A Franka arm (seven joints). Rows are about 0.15 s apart.
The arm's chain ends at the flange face. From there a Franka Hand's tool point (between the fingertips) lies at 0.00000 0.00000 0.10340 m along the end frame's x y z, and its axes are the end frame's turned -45 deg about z.
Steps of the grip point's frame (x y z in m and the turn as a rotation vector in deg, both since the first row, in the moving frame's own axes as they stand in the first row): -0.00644, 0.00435, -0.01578, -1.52, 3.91, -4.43; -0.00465, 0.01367, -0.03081, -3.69, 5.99, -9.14; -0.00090, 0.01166, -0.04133, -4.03, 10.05, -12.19; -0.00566, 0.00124, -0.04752, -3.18, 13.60, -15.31; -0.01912, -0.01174, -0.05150, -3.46, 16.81, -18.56; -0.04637, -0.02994, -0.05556, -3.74, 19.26, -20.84
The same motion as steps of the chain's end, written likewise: -0.00828, 0.01094, -0.01550, 1.69, 3.84, -4.43; -0.00566, 0.01685, -0.03003, 1.63, 6.84, -9.14; -0.00931, 0.01836, -0.03950, 4.26, 9.96, -12.19; -0.02232, 0.02072, -0.04448, 7.37, 11.87, -15.31; -0.04414, 0.02583, -0.04694, 9.44, 14.33, -18.56; -0.07858, 0.03584, -0.04962, 10.97, 16.26, -20.84
